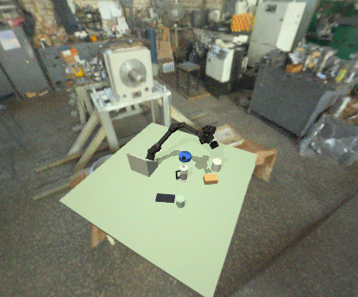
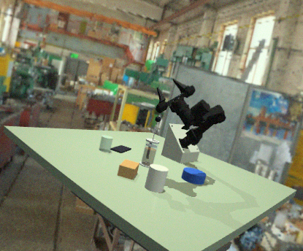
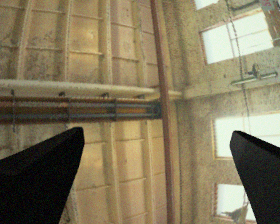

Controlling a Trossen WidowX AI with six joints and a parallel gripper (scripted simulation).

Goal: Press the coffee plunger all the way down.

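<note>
My gripper tip is now 16 cm past the coffee press, 14 cm to the left of it and 31 cm above it. The rest, counted from my gripper tip: blue disc: 27 cm behind, 9 cm to the left, 42 cm below; then orange block: 6 cm ahead, 3 cm to the right, 41 cm below.
</note>
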